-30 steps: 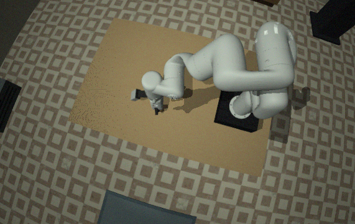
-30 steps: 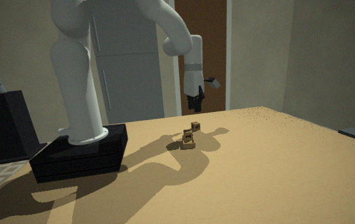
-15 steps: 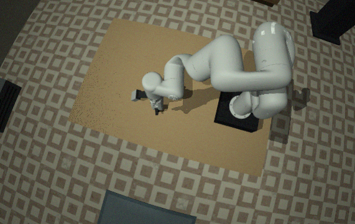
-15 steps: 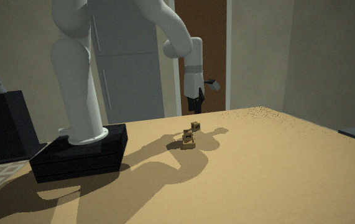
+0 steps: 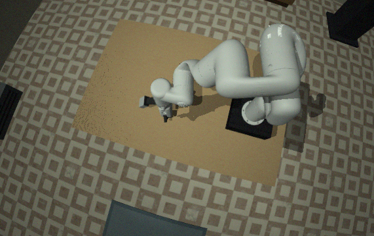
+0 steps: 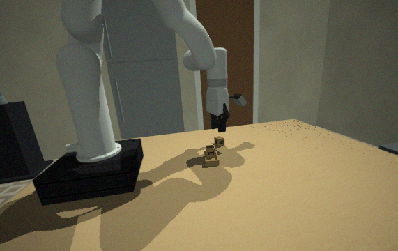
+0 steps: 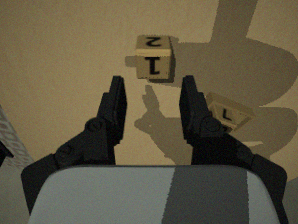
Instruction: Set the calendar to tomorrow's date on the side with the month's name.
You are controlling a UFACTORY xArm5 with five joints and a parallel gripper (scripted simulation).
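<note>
My gripper is now 70 mm above the wooden date cube. The rest, counted from my hand: wooden calendar tray: 70 mm behind, 110 mm to the right, 70 mm below.
</note>
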